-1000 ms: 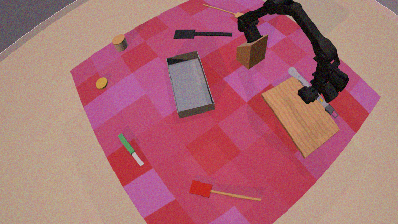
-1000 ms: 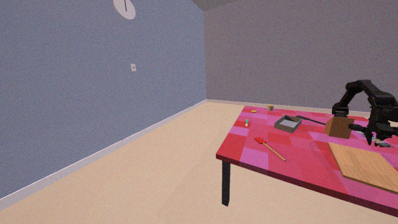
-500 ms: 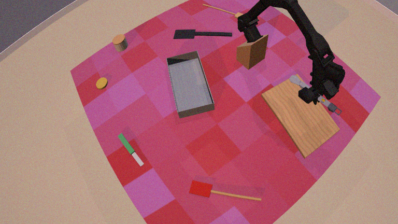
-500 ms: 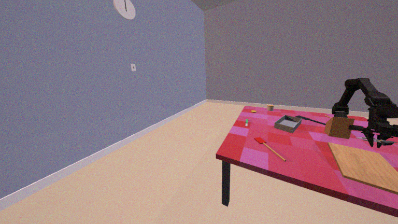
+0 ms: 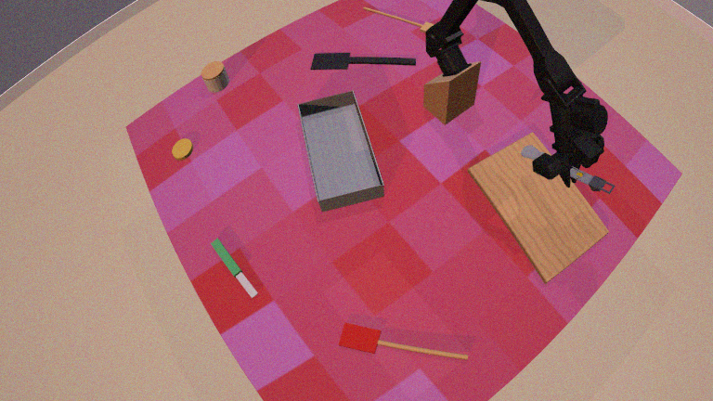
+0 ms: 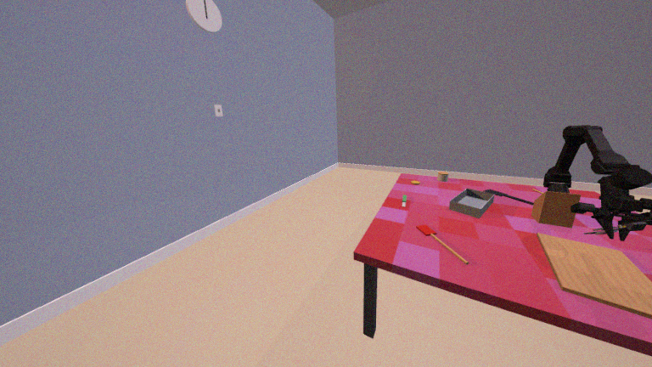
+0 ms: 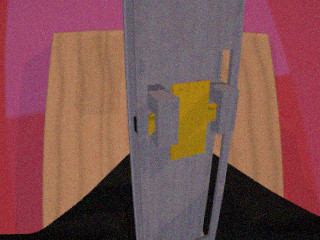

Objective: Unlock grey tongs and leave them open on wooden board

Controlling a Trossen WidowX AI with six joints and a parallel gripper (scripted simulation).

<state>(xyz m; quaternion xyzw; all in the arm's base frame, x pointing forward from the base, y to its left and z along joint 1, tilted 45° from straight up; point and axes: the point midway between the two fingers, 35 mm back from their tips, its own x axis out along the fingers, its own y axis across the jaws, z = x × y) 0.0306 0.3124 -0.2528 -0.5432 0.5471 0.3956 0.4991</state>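
My gripper tip is now 10 mm to the right of the yellow lock piece and 50 mm below it. From my gripper tip the other things lie so: wooden board (40 mm to the right, 150 mm below); red spatula (510 mm ahead, 20 mm to the right, 150 mm below); grey roasting tin (310 mm ahead, 490 mm to the right, 120 mm below).
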